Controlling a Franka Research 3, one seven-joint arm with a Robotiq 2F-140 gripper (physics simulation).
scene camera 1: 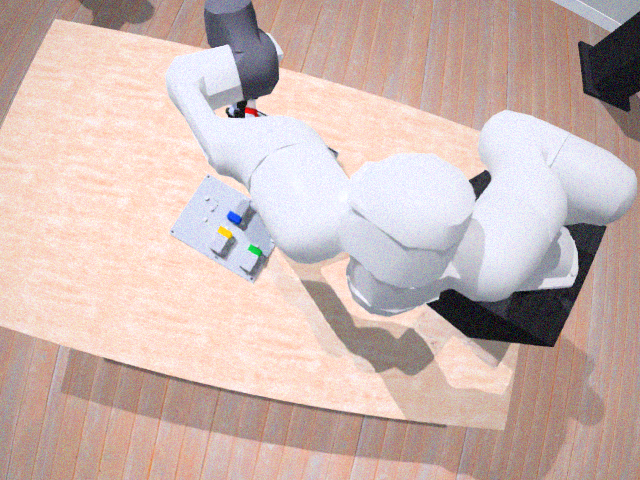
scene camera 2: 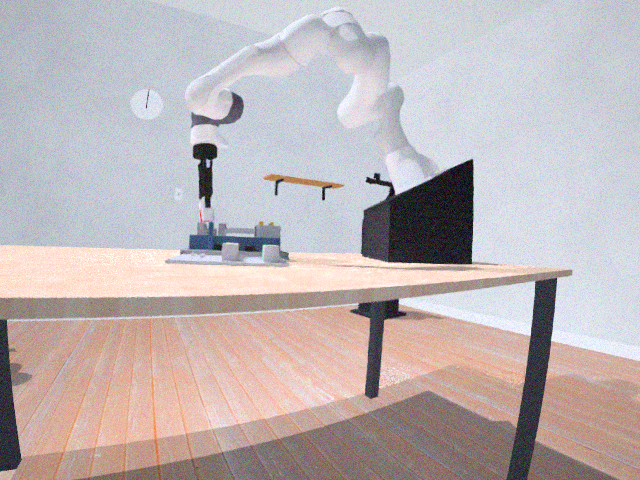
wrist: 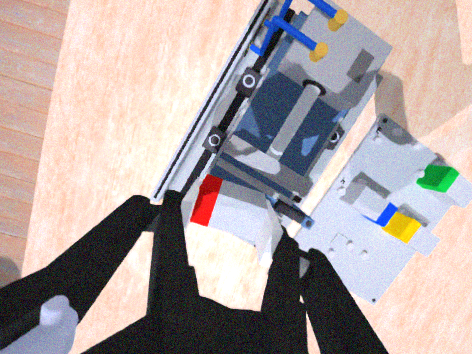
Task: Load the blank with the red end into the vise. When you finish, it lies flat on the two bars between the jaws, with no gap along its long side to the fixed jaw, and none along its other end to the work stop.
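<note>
The blank with the red end is held between the two fingers of my gripper, its red end by the left finger in the wrist view. It is over the end of the blue vise; I cannot tell whether it touches. The movable grey jaw stands beyond dark blue bars. A dark and blue work stop shows near the blank's plain end. The blank and fingers hide the fixed jaw in the wrist view. The arm hides most of the vise in scene camera 1.
A grey plate lies beside the vise. It bears blanks with a blue end, a yellow end and a green end. Blue handles with yellow knobs stick out from the vise's far end.
</note>
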